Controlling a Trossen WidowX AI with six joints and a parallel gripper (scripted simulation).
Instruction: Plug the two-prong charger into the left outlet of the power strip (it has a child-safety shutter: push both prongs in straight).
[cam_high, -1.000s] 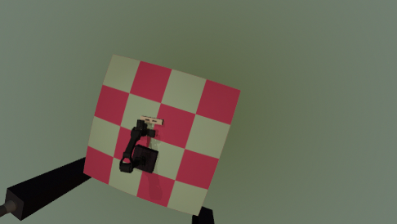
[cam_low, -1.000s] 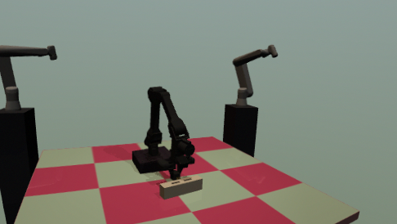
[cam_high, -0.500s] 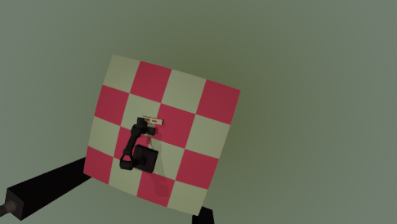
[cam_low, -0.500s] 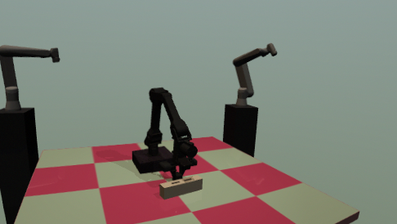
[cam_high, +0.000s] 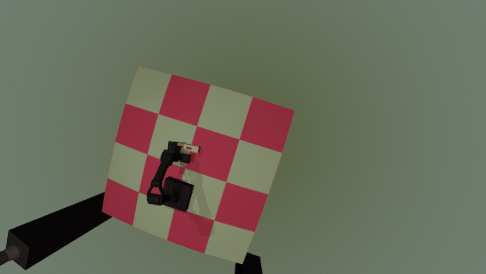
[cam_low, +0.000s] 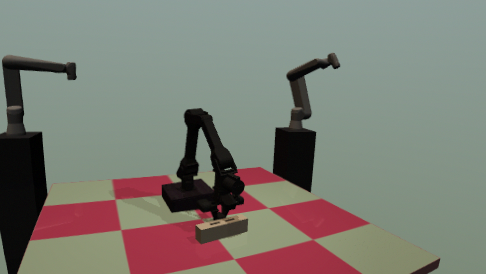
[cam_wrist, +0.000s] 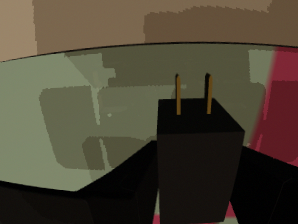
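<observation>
The two-prong charger is 2 cm ahead of my gripper tip and 1 cm above it.
</observation>
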